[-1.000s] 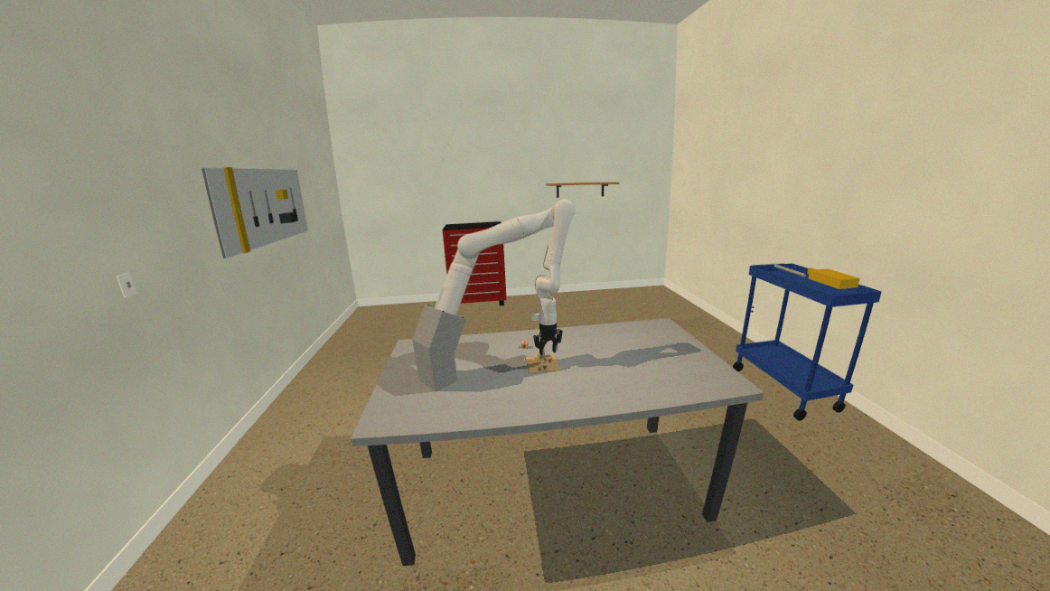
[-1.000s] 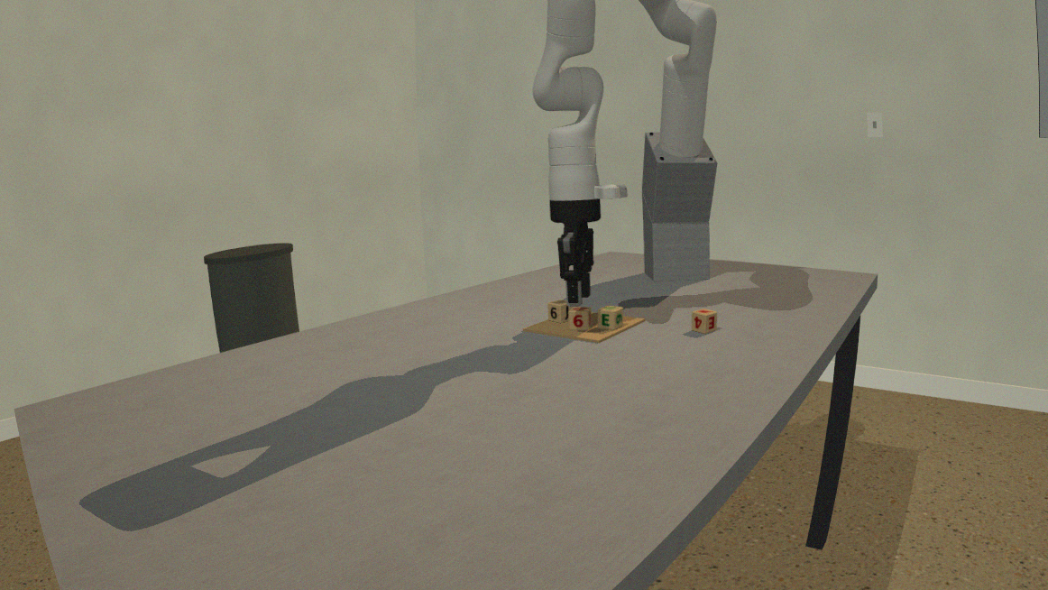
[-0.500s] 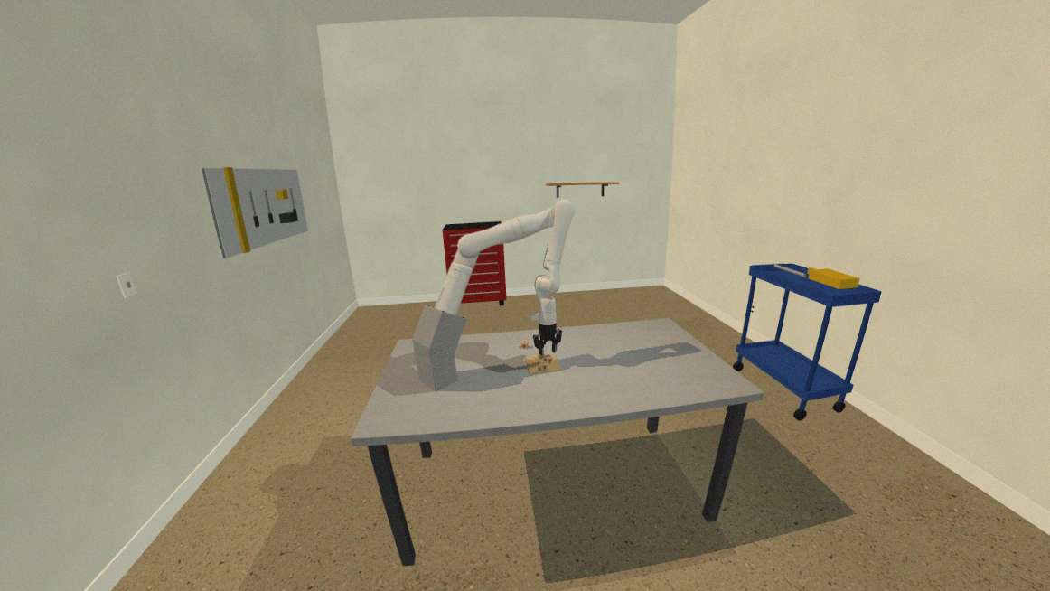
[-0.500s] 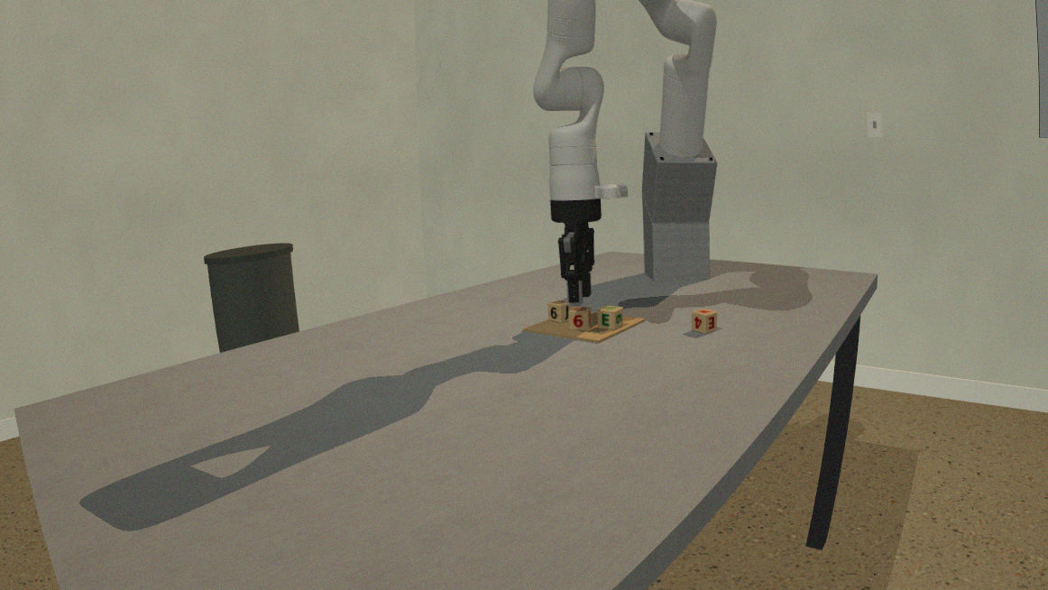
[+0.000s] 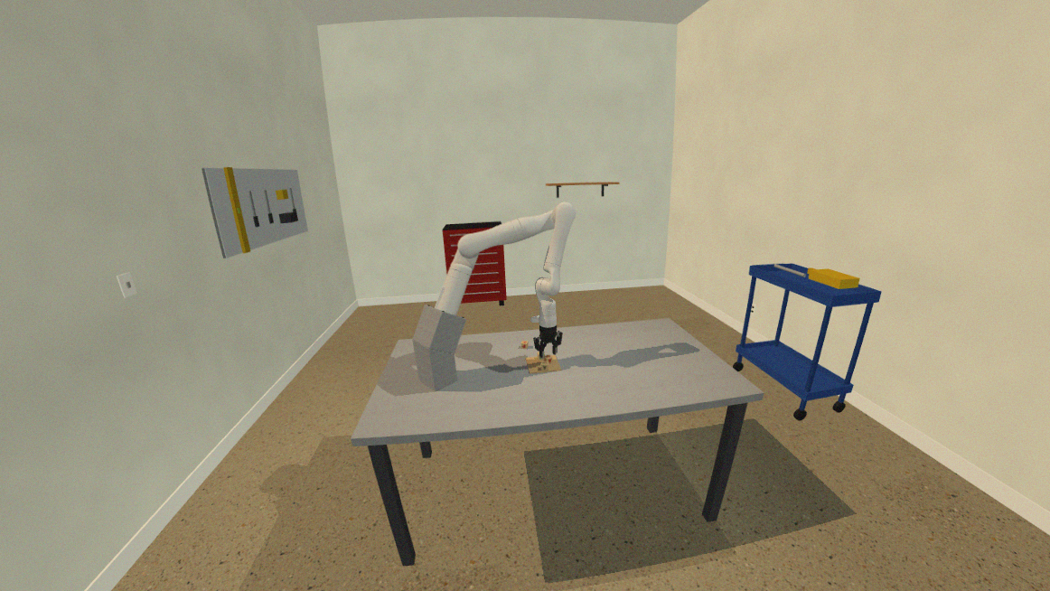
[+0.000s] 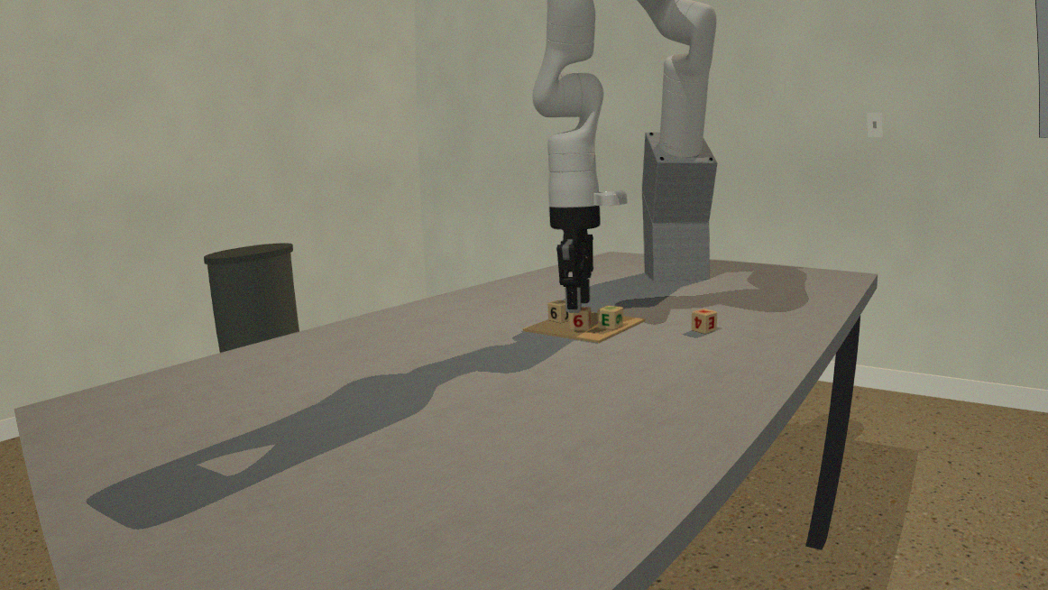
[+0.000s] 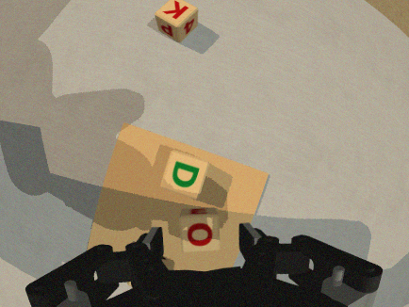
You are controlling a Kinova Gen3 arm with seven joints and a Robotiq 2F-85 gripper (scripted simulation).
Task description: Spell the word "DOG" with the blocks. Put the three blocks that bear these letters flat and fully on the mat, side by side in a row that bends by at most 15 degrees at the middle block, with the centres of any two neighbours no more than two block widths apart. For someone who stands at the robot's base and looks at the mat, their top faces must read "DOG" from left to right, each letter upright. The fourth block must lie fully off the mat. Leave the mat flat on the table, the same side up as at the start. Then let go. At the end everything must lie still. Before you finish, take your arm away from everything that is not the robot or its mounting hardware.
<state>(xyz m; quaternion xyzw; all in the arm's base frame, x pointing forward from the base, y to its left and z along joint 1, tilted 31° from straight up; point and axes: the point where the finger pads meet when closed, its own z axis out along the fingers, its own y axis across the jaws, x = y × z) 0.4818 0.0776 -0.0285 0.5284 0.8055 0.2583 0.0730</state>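
The O block is 3 cm below my hand. Also, from my hand: tan mat (3 cm behind, 1 cm to the right, 5 cm below); then G block (2 cm behind, 6 cm to the right, 3 cm below); then D block (3 cm behind, 4 cm to the left, 3 cm below).
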